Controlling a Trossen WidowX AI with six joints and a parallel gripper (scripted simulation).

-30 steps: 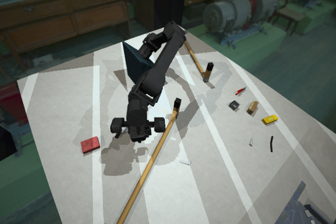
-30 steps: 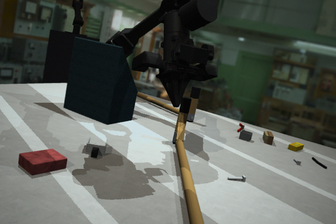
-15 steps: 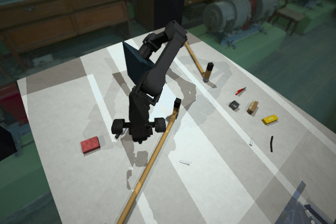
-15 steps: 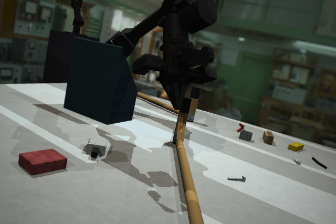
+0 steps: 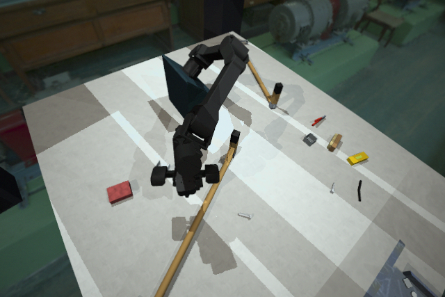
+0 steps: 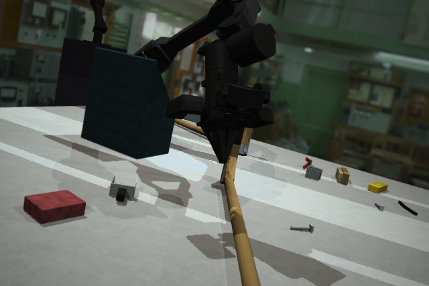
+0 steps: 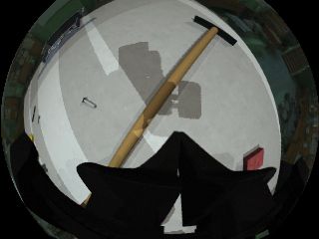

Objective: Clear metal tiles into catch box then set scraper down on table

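Now: gripper tip 50 mm short of the long scraper, 10 mm to the right of it and 50 mm above it. The rest, counted from my gripper tip: grey box 110 mm ahead, 580 mm to the left, 110 mm below; grey bracket 180 mm behind, 10 mm to the right, 110 mm below; red block 200 mm behind, 150 mm to the right, 100 mm below.
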